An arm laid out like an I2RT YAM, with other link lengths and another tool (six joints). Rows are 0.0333 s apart.
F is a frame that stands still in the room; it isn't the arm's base.
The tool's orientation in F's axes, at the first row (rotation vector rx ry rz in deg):
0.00 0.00 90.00
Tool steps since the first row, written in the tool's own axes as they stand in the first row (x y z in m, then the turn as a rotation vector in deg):
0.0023 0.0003 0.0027 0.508 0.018 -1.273
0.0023 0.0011 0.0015 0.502 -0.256 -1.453
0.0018 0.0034 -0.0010 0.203 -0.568 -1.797
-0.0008 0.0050 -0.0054 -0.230 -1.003 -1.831
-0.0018 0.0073 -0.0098 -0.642 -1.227 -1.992
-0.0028 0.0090 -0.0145 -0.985 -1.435 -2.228
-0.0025 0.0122 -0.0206 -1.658 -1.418 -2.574
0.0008 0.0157 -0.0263 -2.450 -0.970 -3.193
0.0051 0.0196 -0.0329 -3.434 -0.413 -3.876
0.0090 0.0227 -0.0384 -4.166 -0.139 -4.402
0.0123 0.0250 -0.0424 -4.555 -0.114 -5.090
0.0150 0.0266 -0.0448 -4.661 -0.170 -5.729
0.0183 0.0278 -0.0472 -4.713 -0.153 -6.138
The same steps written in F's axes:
-0.0003 0.0023 0.0027 -0.018 0.508 -1.273
-0.0011 0.0023 0.0015 0.256 0.502 -1.453
-0.0034 0.0018 -0.0010 0.568 0.203 -1.797
-0.0050 -0.0008 -0.0054 1.003 -0.230 -1.831
-0.0073 -0.0018 -0.0098 1.227 -0.642 -1.992
-0.0090 -0.0028 -0.0145 1.435 -0.985 -2.228
-0.0122 -0.0025 -0.0206 1.418 -1.658 -2.574
-0.0157 0.0008 -0.0263 0.970 -2.450 -3.193
-0.0196 0.0051 -0.0329 0.413 -3.434 -3.876
-0.0227 0.0090 -0.0384 0.139 -4.166 -4.402
-0.0250 0.0123 -0.0424 0.114 -4.555 -5.090
-0.0266 0.0150 -0.0448 0.170 -4.661 -5.729
-0.0278 0.0183 -0.0472 0.153 -4.713 -6.138

